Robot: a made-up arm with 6 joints.
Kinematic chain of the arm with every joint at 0, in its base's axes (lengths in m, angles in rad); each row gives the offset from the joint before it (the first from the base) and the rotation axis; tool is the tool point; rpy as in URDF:
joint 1: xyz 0 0 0.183 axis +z
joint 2: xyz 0 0 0 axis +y
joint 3: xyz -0.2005 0 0.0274 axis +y
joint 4: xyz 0.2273 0 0.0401 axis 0.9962 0 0.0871
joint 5: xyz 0 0 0 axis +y
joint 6: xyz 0.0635 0 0.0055 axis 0.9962 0 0.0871
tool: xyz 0 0 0 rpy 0 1.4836 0
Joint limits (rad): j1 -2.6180..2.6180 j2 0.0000..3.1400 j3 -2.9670..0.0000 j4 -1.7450..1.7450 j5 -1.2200..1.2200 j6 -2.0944..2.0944
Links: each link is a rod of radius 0.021 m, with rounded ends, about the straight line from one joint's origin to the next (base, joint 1, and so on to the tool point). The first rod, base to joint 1, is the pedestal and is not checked.
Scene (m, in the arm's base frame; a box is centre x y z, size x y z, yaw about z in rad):
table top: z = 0
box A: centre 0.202 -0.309 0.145 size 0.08 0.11 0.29 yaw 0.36
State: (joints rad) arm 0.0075 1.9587 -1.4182 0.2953 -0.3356 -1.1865
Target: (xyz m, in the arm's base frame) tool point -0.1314 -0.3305 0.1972
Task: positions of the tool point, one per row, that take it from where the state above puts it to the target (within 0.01 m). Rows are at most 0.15 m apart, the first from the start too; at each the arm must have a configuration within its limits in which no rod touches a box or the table.
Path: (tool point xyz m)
1: 0.3731 -0.1095 0.3088
2: 0.3317 -0.2088 0.3513
3: 0.2602 -0.2893 0.3940
4: 0.1676 -0.3413 0.4361
5: 0.0902 -0.3723 0.3887
6: 0.0072 -0.3739 0.3404
7: -0.0695 -0.3465 0.2946
8: -0.1296 -0.2957 0.2543
9: -0.1336 -0.3085 0.2366
10: -0.1355 -0.3186 0.2213
11: -0.1349 -0.3259 0.2082
12: -0.1314 -0.3305 0.1972

